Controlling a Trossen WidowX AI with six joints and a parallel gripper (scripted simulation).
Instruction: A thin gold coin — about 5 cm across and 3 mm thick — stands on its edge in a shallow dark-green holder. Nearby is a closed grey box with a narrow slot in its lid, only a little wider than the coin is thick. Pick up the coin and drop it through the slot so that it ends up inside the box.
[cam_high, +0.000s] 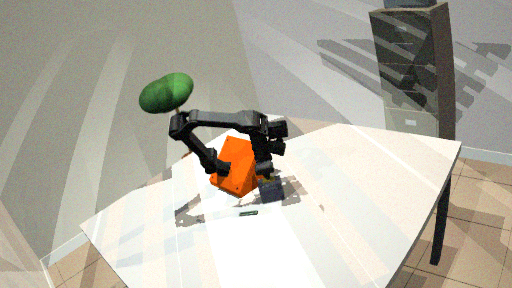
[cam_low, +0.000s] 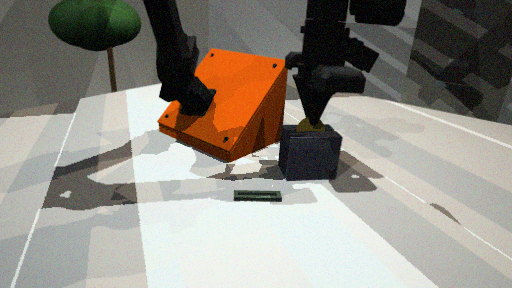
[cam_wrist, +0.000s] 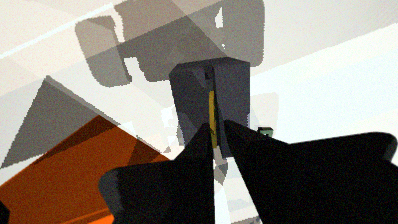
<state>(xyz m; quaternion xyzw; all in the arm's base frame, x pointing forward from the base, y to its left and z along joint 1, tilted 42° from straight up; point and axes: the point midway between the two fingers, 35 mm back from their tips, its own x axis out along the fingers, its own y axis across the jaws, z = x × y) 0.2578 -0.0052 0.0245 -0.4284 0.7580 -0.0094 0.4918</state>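
The gold coin is 3 cm below my gripper tip.
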